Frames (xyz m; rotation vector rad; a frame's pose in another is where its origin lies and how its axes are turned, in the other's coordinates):
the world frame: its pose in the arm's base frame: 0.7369 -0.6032 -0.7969 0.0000 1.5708 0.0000
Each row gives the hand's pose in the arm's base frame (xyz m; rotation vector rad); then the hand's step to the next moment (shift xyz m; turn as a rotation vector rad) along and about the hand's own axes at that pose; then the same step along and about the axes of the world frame.
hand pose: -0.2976 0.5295 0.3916 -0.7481 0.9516 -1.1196
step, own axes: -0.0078 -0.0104 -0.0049 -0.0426 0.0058 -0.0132
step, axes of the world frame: -0.0089 0.0044 -0.0097 0.0002 0.0421 -0.0158
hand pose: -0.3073 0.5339 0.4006 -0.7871 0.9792 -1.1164
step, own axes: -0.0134 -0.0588 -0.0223 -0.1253 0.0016 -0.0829
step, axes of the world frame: -0.0473 -0.0036 -0.0434 0.0036 0.1181 -0.0928
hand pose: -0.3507 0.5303 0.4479 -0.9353 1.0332 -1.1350
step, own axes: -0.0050 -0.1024 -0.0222 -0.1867 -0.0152 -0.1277
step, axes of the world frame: -0.0924 -0.0149 -0.0474 -0.0102 0.1726 -0.1467
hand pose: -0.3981 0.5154 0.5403 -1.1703 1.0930 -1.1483
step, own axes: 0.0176 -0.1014 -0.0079 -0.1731 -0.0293 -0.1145
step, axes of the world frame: -0.0998 -0.0222 -0.0141 -0.0250 0.1598 -0.1333
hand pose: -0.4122 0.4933 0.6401 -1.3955 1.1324 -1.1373
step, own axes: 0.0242 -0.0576 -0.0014 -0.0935 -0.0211 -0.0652
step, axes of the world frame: -0.0593 -0.0186 0.0063 -0.0190 0.0864 -0.0749
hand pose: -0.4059 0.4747 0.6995 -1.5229 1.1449 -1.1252
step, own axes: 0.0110 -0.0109 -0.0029 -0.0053 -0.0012 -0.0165
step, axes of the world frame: -0.0127 -0.0093 0.0007 -0.0035 0.0032 -0.0167
